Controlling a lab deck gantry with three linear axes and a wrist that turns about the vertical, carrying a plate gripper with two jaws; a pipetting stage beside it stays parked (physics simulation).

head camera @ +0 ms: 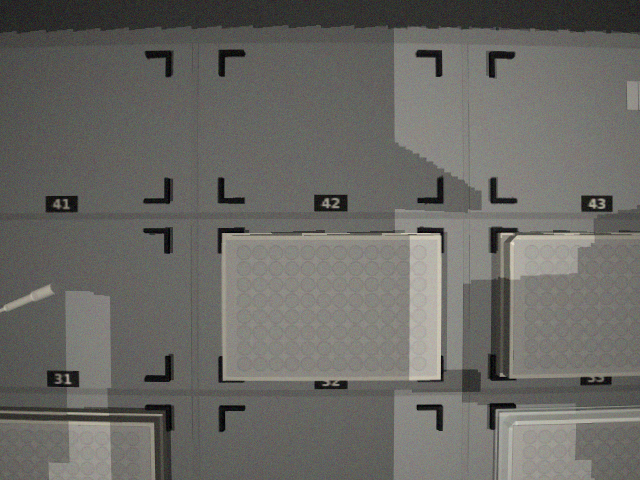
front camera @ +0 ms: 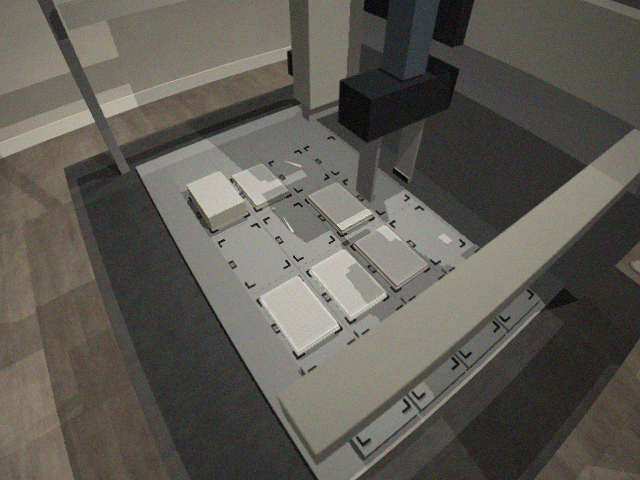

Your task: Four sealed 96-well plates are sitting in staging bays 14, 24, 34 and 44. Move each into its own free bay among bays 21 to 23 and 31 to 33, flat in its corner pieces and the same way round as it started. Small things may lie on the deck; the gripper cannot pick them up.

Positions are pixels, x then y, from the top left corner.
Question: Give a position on a plate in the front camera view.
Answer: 302, 319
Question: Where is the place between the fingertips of my gripper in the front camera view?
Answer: At 383, 186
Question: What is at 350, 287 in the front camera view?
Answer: A plate.
